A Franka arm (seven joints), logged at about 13 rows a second.
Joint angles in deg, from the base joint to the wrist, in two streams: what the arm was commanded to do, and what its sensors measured. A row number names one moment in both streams.
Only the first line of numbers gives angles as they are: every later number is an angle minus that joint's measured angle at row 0.
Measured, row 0:
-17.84 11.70 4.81 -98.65 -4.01 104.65 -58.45
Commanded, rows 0 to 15:
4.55 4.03 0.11 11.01 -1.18 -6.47 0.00
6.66 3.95 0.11 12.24 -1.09 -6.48 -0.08
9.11 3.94 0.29 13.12 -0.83 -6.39 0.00
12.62 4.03 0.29 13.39 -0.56 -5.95 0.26
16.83 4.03 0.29 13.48 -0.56 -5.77 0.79
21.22 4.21 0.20 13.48 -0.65 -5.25 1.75
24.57 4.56 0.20 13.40 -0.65 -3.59 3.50
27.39 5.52 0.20 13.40 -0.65 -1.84 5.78
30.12 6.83 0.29 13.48 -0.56 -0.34 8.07
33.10 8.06 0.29 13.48 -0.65 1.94 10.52
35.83 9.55 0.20 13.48 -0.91 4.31 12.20
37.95 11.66 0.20 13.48 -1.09 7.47 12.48
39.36 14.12 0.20 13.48 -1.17 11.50 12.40
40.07 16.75 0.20 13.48 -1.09 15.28 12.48
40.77 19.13 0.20 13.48 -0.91 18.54 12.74
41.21 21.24 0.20 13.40 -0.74 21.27 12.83
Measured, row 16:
40.67 16.40 0.65 11.35 0.01 16.97 12.29
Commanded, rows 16 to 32:
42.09 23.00 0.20 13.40 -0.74 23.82 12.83
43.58 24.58 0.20 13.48 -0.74 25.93 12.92
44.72 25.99 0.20 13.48 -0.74 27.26 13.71
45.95 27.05 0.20 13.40 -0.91 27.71 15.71
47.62 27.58 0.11 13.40 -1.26 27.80 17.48
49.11 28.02 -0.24 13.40 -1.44 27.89 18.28
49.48 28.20 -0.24 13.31 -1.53 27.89 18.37
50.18 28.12 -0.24 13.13 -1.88 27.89 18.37
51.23 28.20 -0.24 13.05 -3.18 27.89 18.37
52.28 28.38 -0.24 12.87 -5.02 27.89 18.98
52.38 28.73 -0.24 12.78 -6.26 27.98 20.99
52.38 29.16 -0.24 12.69 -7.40 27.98 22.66
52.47 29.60 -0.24 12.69 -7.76 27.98 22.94
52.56 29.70 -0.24 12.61 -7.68 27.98 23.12
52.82 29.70 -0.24 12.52 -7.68 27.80 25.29
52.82 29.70 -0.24 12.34 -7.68 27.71 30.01
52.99 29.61 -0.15 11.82 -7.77 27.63 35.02
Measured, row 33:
52.30 29.27 0.08 11.54 -6.15 27.64 27.26
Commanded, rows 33 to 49:
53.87 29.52 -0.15 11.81 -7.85 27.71 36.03
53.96 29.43 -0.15 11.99 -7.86 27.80 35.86
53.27 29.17 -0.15 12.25 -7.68 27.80 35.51
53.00 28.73 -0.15 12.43 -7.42 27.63 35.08
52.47 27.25 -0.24 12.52 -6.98 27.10 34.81
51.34 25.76 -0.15 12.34 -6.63 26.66 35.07
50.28 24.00 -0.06 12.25 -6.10 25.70 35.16
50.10 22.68 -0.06 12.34 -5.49 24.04 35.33
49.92 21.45 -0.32 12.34 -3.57 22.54 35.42
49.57 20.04 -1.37 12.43 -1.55 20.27 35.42
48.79 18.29 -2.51 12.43 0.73 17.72 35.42
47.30 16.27 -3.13 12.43 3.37 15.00 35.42
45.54 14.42 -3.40 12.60 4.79 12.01 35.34
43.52 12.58 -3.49 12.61 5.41 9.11 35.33
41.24 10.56 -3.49 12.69 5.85 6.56 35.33
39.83 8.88 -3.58 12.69 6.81 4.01 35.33
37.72 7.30 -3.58 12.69 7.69 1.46 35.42
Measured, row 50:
40.53 11.03 -3.94 13.74 5.16 5.69 34.89
